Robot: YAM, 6 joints.
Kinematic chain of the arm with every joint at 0, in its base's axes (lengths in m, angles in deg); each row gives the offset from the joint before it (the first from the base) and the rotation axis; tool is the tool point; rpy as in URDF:
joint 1: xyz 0 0 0.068 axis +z
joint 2: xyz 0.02 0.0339 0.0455 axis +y
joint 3: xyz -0.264 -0.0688 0 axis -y
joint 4: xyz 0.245 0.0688 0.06 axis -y
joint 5: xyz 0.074 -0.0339 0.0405 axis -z
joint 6: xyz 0.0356 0 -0.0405 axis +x
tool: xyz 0 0 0 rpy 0 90 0
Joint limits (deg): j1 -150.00..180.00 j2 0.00..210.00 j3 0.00..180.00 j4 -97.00..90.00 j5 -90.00..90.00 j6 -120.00..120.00
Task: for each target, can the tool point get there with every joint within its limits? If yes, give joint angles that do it. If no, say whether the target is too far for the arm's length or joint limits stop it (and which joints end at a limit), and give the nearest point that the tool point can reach.
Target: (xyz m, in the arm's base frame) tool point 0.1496 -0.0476 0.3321
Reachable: yes | joints -23.56 36.36 38.06 -4.47 -26.90 2.02
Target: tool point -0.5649 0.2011 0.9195
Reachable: no: too far | nearest point -0.3631 0.1293 0.6216 | short by 0.367 m
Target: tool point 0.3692 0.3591 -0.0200
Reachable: yes | joints 43.95 157.61 88.94 54.03 -3.72 34.45
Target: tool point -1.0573 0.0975 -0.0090
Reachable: no: too far | nearest point -0.6388 0.0589 0.0404 | short by 0.423 m
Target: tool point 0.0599 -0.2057 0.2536
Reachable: yes | joints -72.07 52.64 26.81 16.88 10.19 13.97
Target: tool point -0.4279 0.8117 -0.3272
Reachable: no: too far | nearest point -0.2713 0.5146 -0.1623 | short by 0.374 m
